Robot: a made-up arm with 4 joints.
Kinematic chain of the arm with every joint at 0, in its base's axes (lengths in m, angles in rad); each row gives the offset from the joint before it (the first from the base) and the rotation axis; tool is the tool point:
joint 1: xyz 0 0 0.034 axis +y
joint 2: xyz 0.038 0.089 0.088 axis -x
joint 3: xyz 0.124 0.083 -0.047 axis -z
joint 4: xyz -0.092 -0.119 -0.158 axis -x
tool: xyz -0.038 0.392 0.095
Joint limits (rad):
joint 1: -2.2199..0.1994
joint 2: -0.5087..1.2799
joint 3: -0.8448..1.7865
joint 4: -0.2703..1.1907
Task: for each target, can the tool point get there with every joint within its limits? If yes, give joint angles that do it. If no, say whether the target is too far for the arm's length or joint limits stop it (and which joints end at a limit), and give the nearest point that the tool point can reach.
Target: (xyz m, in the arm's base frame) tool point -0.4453 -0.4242 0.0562
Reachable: no: joint limits stop it (at a limit: joint 1, joint 2, joint 3) | nearest point -0.1190 -0.2783 -0.1050 | short by 0.392 m
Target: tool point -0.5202 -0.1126 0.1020
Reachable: no: joint limits stop it (at a limit: joint 1, joint 2, joint 3) | nearest point -0.1622 -0.0723 -0.0784 | short by 0.403 m
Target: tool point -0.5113 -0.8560 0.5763
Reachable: no: too far | nearest point -0.0485 -0.3206 0.4524 | short by 0.718 m
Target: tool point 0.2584 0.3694 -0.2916
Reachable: yes | joints -0.2558 0.1180 0.5677 0.8360
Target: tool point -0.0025 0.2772 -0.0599
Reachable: yes | joints -1.1910 0.3497 -0.6008 -0.1601
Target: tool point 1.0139 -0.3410 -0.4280
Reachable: no: too far | nearest point 0.4789 -0.1341 -0.1842 | short by 0.623 m
